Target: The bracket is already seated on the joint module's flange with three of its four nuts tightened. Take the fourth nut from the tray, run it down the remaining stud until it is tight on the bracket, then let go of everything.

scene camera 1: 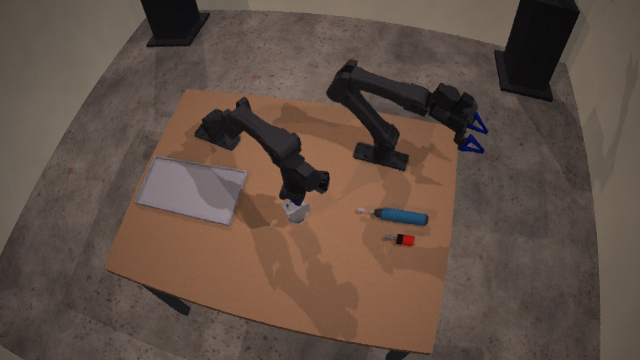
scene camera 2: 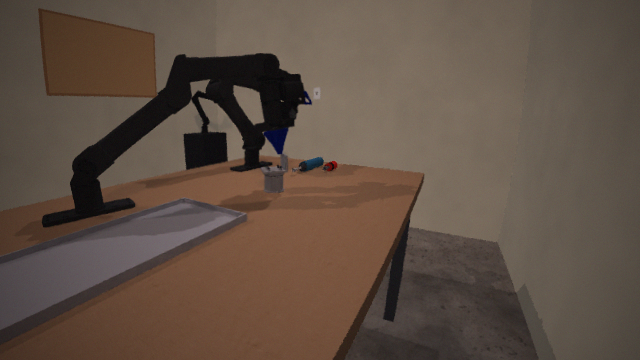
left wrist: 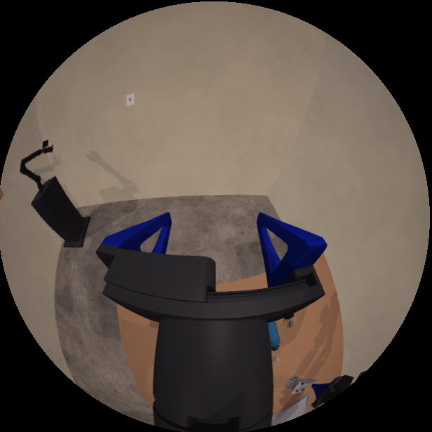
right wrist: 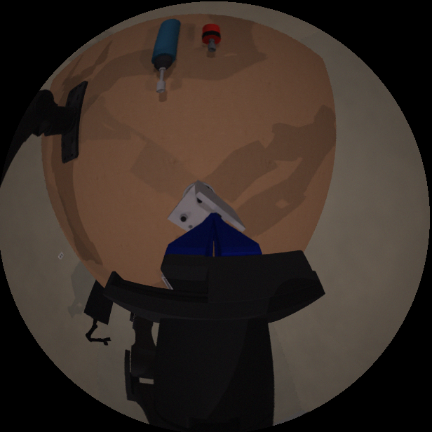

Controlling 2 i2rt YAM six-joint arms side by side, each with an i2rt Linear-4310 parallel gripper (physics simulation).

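Where they show: left gripper, fingertip midpoint: (scene camera 1: 485,142) (scene camera 2: 304,104); right gripper, fingertip midpoint: (scene camera 1: 298,205) (scene camera 2: 280,154); left arm's base, origin of the base link: (scene camera 1: 381,157) (scene camera 2: 252,167); right arm's base, origin of the base link: (scene camera 1: 217,136) (scene camera 2: 91,212).
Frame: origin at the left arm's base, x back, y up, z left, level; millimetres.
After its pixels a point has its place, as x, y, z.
The light grey bracket (scene camera 1: 299,208) @[-336, 109, -185] (scene camera 2: 284,162) @[-349, 88, -200] (left wrist: 301,384) (right wrist: 187,209) sits on the round joint module (scene camera 1: 297,219) @[-341, 34, -197] (scene camera 2: 273,183) @[-334, 29, -233], upright on the table. Dark stud or nut ends show on its flat plate in the right wrist view; part of the plate is hidden behind my fingers. My right gripper (scene camera 2: 280,152) @[-326, 109, -191] (right wrist: 213,217) is shut and empty, its tips right over the bracket; whether they touch it I cannot tell. My left gripper (scene camera 1: 477,139) @[-37, 282, 341] (left wrist: 213,216) is open and empty, raised beyond the table's right edge. The tray (scene camera 1: 185,192) @[-355, 4, -645] (scene camera 2: 200,227) @[-383, 4, -512] shows no nut that I can make out.
A blue driver (scene camera 1: 404,216) @[-234, 39, 137] (scene camera 2: 311,164) @[-249, 27, 94] (left wrist: 273,336) (right wrist: 167,42) lies at the right of the table in scene camera 1. A smaller red and black tool (scene camera 1: 406,240) @[-313, 32, 165] (scene camera 2: 330,166) @[-317, 21, 132] (right wrist: 211,34) lies beside it. Two dark pedestals stand on the floor behind.
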